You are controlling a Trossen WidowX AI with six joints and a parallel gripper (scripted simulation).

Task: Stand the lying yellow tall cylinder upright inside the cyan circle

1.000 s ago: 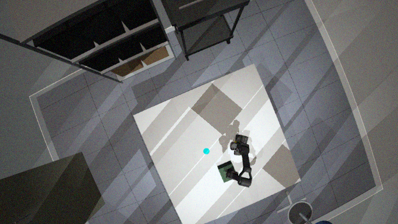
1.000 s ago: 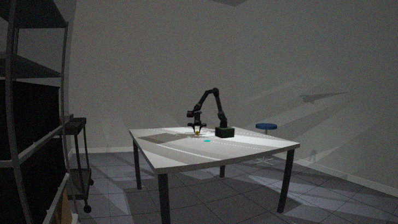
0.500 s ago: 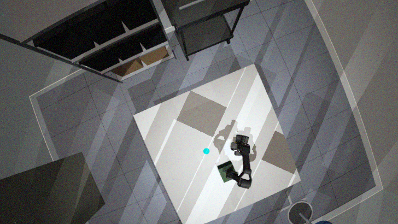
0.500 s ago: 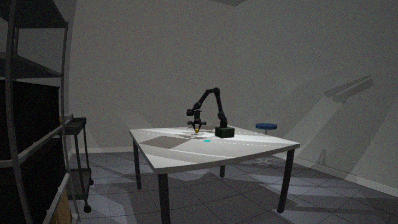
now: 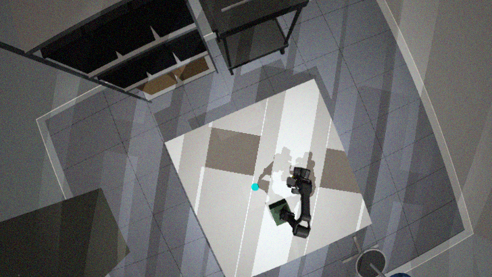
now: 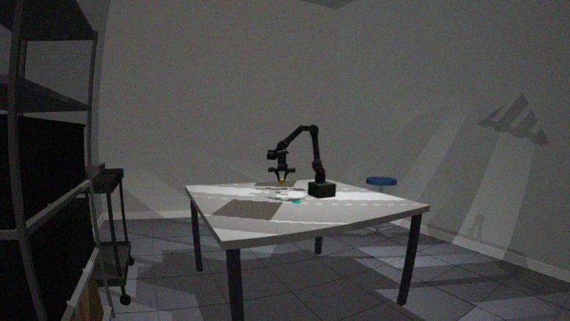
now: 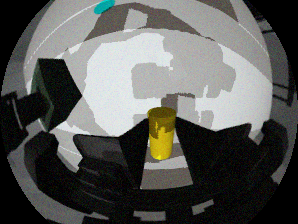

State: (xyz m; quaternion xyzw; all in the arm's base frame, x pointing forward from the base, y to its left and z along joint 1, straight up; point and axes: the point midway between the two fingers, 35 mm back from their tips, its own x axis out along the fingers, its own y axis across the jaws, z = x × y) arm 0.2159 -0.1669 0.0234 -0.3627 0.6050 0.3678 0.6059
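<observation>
My gripper tip is 300 mm to the right of the cyan circle, 80 mm above it and 30 mm short of it. From my gripper tip the other things lie so: yellow tall cylinder 20 mm to the right, 10 mm behind.
</observation>
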